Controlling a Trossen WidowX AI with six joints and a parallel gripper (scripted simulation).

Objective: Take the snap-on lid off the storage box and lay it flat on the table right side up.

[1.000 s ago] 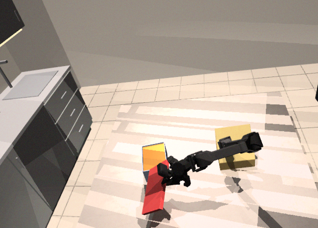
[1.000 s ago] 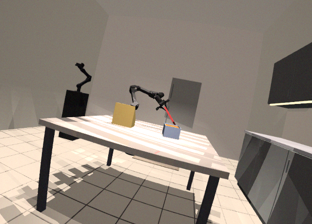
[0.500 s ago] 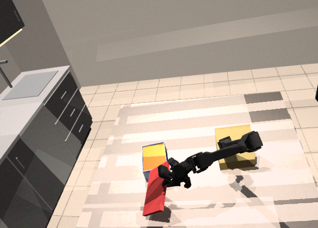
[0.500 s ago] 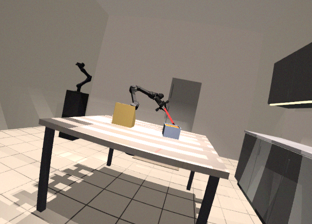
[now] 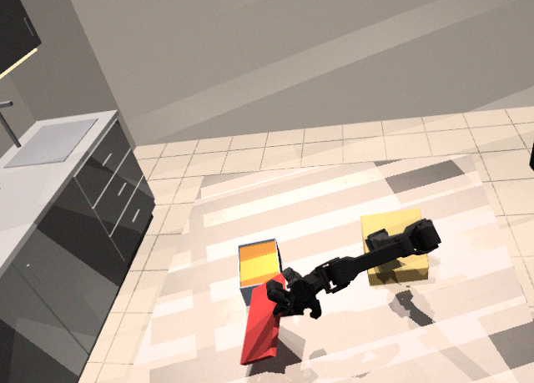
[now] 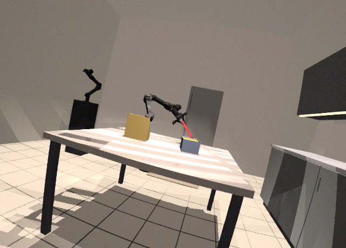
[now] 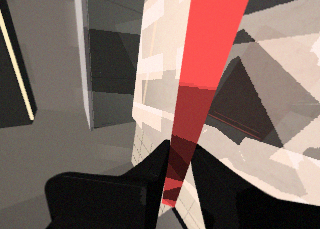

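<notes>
The red lid is 6 cm ahead of my gripper tip, 3 cm to the right of it and 6 cm below it. Also, from my gripper tip: storage box (8 cm ahead, 31 cm to the right, 15 cm below).
</notes>
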